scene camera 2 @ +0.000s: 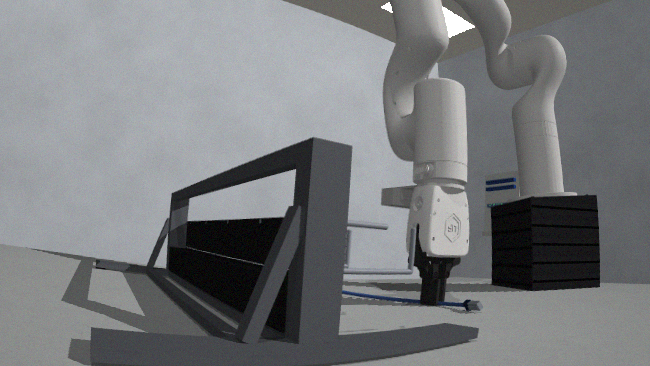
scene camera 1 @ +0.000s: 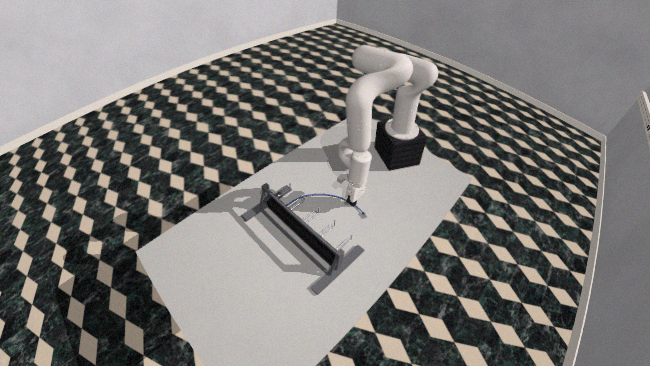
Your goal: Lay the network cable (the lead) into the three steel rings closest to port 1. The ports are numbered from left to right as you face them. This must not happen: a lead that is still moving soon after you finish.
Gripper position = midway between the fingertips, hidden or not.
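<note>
My gripper point(scene camera 2: 431, 304) shows in this scene, and so does a dark grey rack point(scene camera 2: 306, 313). I can see the rack point(scene camera 1: 328, 253) from another camera as well.
</note>
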